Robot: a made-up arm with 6 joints. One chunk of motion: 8 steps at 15 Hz.
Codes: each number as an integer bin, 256 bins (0 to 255) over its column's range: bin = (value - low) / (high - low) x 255, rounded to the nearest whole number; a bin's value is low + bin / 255 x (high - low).
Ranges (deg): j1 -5..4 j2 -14..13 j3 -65..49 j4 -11..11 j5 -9..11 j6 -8..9
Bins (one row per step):
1: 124 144 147 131 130 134
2: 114 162 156 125 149 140
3: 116 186 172 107 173 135
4: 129 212 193 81 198 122
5: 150 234 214 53 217 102
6: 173 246 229 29 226 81
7: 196 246 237 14 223 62
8: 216 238 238 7 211 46
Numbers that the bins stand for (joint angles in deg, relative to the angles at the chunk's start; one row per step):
1: -0.62 1.25 0.72 0.30 1.20 0.93
2: -0.98 3.15 4.74 -0.22 2.69 1.33
3: -0.91 5.69 11.89 -1.77 4.57 1.00
4: -0.45 8.45 21.28 -4.01 6.53 0.13
5: 0.29 10.78 30.67 -6.43 8.02 -1.20
6: 1.11 12.05 37.38 -8.50 8.73 -2.60
7: 1.92 12.05 40.95 -9.79 8.49 -3.87
8: 2.62 11.20 41.40 -10.40 7.55 -4.93

